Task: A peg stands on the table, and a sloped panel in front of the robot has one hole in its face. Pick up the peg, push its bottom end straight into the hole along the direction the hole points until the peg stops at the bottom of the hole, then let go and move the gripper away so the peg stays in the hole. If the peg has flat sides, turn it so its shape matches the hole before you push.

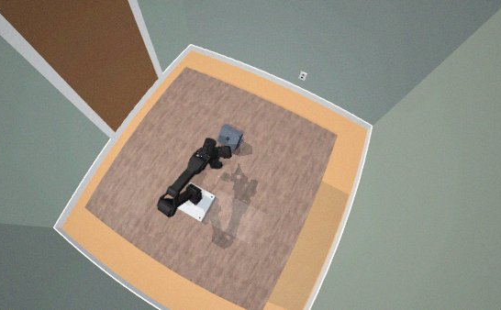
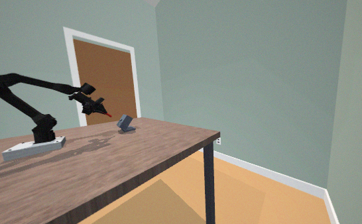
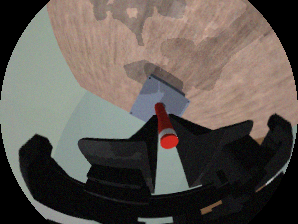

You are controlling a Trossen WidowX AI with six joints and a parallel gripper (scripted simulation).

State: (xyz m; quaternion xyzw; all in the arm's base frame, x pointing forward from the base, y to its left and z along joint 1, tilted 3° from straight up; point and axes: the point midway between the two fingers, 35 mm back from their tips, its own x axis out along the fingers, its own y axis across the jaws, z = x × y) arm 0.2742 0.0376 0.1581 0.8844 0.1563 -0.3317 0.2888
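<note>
Right now my gripper tip is 110 mm short of the sloped panel, 90 mm above it and 40 mm to the right of it. The rest, counted from my gripper tip: red peg: 10 mm behind, 10 mm above.
</note>
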